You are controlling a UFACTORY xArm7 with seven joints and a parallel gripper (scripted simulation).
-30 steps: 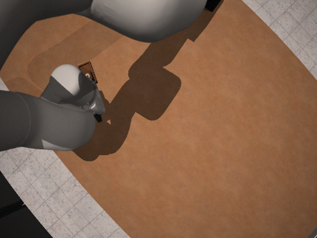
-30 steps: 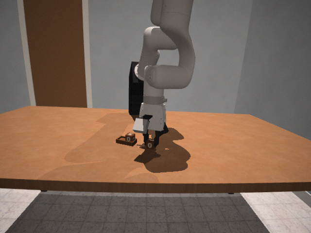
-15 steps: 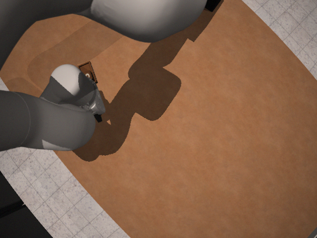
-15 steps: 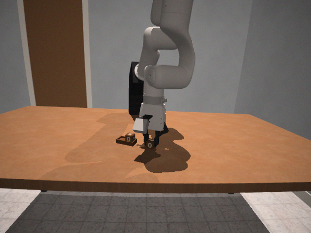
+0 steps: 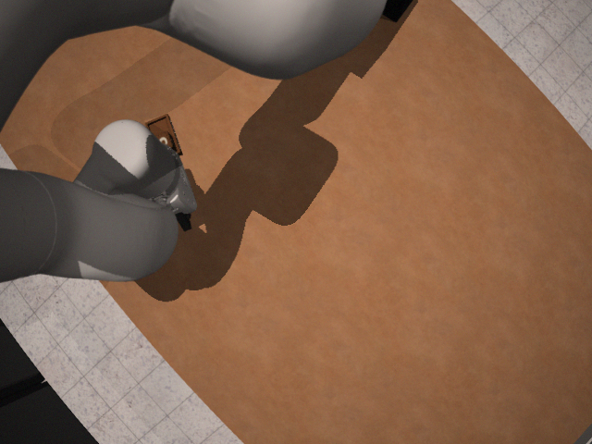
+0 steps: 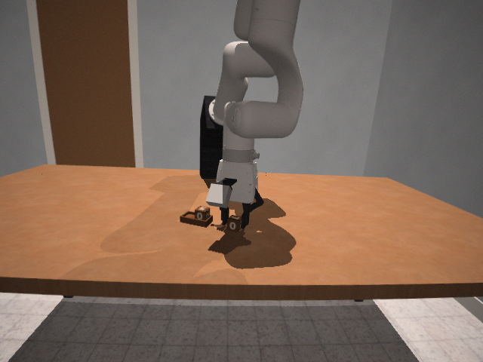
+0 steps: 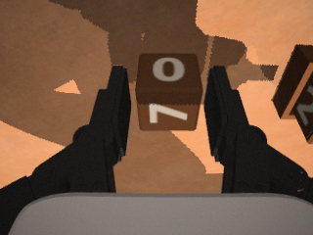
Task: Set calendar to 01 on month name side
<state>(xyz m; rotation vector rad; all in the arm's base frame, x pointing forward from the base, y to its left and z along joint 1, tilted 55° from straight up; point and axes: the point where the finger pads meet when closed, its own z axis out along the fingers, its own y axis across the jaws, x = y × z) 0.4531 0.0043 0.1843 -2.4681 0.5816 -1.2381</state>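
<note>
The cube lies 10 mm below my hand. Also, from my hand: calendar tray: 100 mm to the right, 40 mm behind, 20 mm below.
</note>
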